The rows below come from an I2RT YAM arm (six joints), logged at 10 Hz.
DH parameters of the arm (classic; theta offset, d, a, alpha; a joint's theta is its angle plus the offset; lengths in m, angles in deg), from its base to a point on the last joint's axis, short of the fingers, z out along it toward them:
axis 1: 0 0.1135 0.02 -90
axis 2: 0 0 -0.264 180
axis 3: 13.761 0 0.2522 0
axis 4: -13.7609 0 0.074 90
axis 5: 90 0 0 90
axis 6: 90 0.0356 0 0
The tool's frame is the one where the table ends.
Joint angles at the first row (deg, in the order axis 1, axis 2, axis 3, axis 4, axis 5, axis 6):
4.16 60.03 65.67 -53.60 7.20 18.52
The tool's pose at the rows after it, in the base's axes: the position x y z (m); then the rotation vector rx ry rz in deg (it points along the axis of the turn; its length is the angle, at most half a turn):
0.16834 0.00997 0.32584 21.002 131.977 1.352
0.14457 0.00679 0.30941 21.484 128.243 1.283
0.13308 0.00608 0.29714 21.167 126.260 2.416
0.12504 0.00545 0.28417 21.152 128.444 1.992
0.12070 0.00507 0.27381 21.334 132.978 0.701
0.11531 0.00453 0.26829 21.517 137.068 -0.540
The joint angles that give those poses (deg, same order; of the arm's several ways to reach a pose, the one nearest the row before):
5.37 50.72 56.49 -50.15 9.41 19.49
5.21 42.65 49.39 -47.55 10.30 19.51
5.24 38.02 44.97 -45.63 9.85 19.53
5.23 35.83 42.37 -47.40 9.67 19.51
5.24 35.90 41.43 -51.03 9.65 19.51
5.21 36.01 41.41 -55.09 9.65 19.51

